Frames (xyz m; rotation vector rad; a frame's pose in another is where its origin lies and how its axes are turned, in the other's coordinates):
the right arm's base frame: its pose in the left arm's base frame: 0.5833 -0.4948 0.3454 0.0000 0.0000 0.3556
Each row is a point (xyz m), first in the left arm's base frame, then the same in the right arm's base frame.
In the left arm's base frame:
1: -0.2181 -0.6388 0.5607
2: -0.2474 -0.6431 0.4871
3: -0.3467 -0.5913 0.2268
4: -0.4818 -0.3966 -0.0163
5: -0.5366 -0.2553 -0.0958
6: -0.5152 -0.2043 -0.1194
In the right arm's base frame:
1: -0.8014 0.1440 0.2153
2: -0.8304 0.1502 0.1417
3: -0.9054 0.2333 -0.1186
4: -0.9643 0.4629 -0.3617
5: -0.9665 0.6144 -0.4412
6: -0.9286 0.6548 -0.4648

